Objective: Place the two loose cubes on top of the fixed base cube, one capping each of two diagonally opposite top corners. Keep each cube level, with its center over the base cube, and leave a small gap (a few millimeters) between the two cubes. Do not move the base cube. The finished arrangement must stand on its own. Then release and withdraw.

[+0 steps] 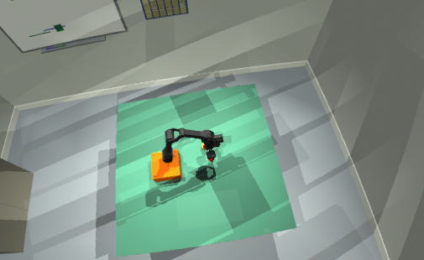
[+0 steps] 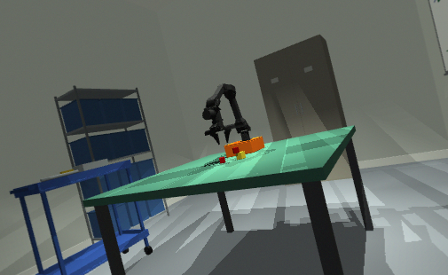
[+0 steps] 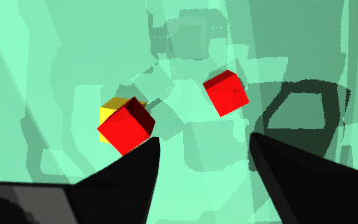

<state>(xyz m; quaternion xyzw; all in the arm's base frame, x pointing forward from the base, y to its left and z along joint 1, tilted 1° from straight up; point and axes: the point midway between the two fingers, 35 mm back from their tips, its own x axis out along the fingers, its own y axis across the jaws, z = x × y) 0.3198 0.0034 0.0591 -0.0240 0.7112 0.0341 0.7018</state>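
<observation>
The yellow cube is 9 cm below my gripper tip, 8 cm to the left of it and 3 cm behind it.
</observation>
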